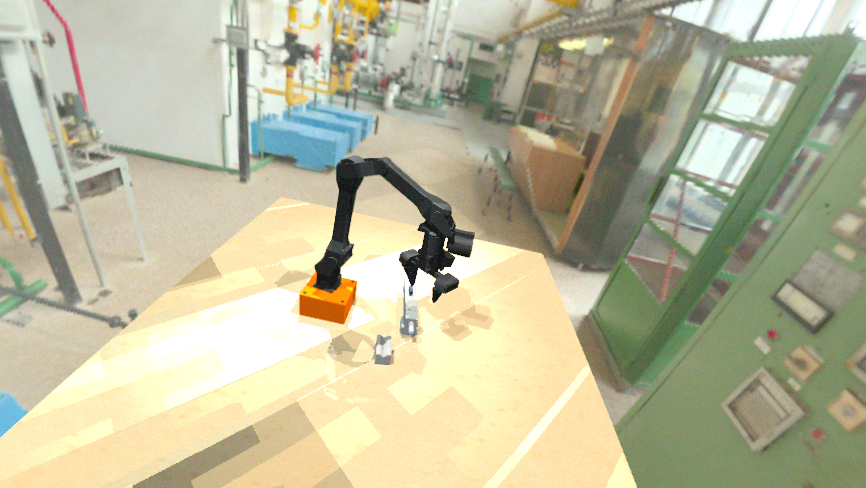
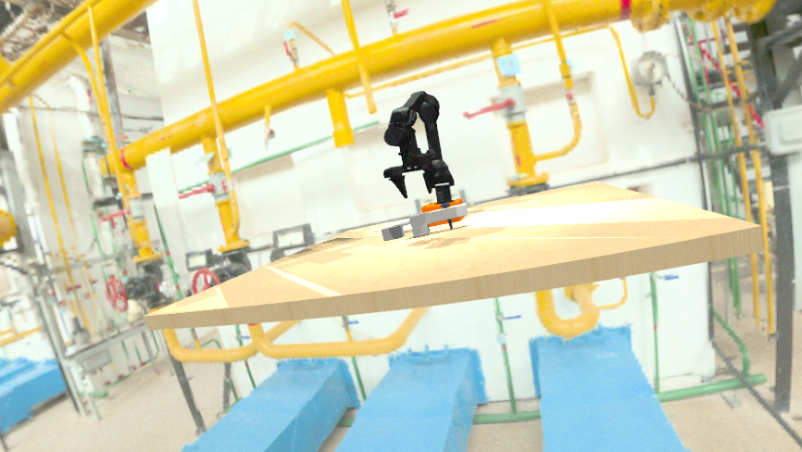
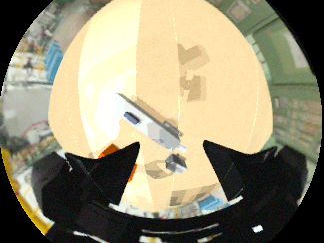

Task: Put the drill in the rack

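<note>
The pale drill lies 2 cm behind my gripper tip, 2 cm to the right of it and 8 cm below it. From my gripper tip the other things lie so: grey rack (5 cm behind, 15 cm to the right, 11 cm below).
</note>
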